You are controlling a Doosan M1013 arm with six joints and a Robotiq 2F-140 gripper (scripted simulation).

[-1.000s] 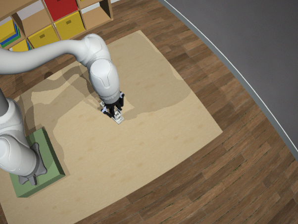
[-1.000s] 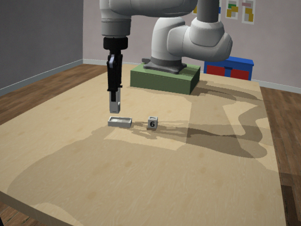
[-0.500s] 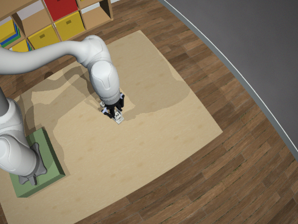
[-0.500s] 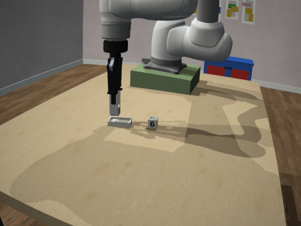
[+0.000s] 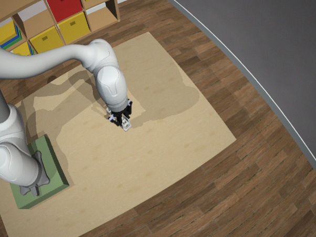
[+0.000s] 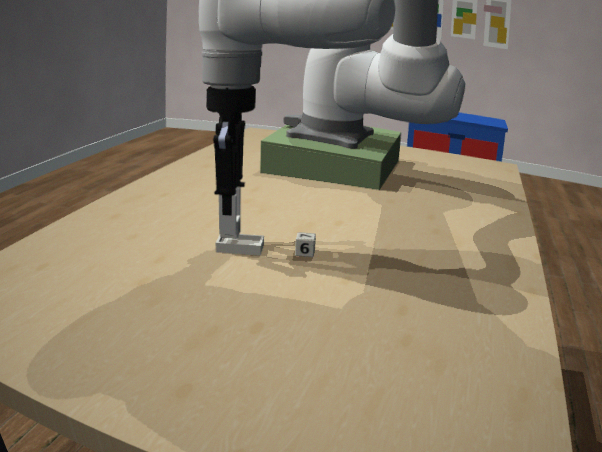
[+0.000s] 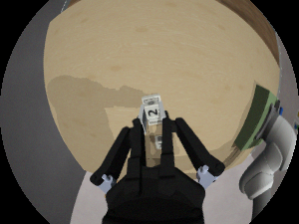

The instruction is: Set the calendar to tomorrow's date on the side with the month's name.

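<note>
My gripper is now 10 mm past the grey tray, 20 mm to the right of it and 60 mm above it.
</note>
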